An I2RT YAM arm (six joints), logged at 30 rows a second.
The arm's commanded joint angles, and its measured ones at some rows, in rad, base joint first. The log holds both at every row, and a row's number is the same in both.
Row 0, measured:
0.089 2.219 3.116 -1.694 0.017 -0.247
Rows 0 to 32, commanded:
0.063 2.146 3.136 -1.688 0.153 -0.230
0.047 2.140 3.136 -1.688 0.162 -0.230
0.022 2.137 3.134 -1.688 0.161 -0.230
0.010 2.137 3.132 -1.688 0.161 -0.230
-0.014 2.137 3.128 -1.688 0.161 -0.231
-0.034 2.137 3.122 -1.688 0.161 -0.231
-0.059 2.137 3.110 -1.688 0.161 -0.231
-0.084 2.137 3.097 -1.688 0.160 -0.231
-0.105 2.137 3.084 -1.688 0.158 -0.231
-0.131 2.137 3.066 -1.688 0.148 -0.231
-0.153 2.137 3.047 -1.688 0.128 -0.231
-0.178 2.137 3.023 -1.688 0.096 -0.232
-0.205 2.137 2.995 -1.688 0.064 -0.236
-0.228 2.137 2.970 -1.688 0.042 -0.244
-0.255 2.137 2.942 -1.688 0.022 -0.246
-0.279 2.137 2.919 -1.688 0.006 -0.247
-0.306 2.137 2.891 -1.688 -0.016 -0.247
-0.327 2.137 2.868 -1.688 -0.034 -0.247
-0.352 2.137 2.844 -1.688 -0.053 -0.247
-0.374 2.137 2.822 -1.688 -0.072 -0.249
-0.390 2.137 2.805 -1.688 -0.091 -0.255
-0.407 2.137 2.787 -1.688 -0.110 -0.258
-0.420 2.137 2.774 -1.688 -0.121 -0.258
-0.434 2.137 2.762 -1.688 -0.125 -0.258
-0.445 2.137 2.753 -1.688 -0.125 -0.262
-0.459 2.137 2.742 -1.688 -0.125 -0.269
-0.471 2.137 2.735 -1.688 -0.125 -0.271
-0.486 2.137 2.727 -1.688 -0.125 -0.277
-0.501 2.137 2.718 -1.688 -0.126 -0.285
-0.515 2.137 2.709 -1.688 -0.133 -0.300
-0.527 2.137 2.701 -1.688 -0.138 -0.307
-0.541 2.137 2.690 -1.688 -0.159 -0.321
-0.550 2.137 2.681 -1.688 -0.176 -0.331
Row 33, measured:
-0.520 2.167 2.697 -1.694 -0.113 -0.283
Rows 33 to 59, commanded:
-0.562 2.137 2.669 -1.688 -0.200 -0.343
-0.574 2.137 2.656 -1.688 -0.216 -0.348
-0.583 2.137 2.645 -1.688 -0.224 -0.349
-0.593 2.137 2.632 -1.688 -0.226 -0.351
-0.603 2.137 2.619 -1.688 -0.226 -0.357
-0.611 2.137 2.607 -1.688 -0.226 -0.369
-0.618 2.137 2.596 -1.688 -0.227 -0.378
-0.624 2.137 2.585 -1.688 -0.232 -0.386
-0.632 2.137 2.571 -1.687 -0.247 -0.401
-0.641 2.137 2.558 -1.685 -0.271 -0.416
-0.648 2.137 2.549 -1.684 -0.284 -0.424
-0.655 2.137 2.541 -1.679 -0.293 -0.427
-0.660 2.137 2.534 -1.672 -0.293 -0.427
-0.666 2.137 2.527 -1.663 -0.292 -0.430
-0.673 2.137 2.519 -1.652 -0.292 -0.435
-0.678 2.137 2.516 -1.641 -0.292 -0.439
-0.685 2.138 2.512 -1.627 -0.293 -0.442
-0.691 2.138 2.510 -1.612 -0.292 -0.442
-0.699 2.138 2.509 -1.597 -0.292 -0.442
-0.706 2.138 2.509 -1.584 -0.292 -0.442
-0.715 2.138 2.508 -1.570 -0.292 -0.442
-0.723 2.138 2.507 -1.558 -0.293 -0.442
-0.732 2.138 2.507 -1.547 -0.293 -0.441
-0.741 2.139 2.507 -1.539 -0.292 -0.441
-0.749 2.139 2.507 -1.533 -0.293 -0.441
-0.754 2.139 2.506 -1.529 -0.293 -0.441
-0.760 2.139 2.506 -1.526 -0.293 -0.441
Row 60, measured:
-0.737 2.167 2.504 -1.542 -0.268 -0.427
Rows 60 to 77, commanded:
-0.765 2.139 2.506 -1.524 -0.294 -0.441
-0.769 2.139 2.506 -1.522 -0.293 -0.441
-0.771 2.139 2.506 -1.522 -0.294 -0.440
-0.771 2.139 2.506 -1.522 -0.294 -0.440
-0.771 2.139 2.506 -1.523 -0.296 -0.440
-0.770 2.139 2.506 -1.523 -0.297 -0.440
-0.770 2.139 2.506 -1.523 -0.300 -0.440
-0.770 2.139 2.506 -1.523 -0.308 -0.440
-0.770 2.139 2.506 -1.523 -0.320 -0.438
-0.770 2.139 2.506 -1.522 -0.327 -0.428
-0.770 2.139 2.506 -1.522 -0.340 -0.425
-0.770 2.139 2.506 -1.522 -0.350 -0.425
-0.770 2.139 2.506 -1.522 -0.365 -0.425
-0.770 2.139 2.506 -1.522 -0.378 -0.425
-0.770 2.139 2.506 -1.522 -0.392 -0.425
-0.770 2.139 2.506 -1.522 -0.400 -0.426
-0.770 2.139 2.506 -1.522 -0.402 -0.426
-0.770 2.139 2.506 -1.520 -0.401 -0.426
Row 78, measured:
-0.772 2.167 2.504 -1.524 -0.352 -0.434
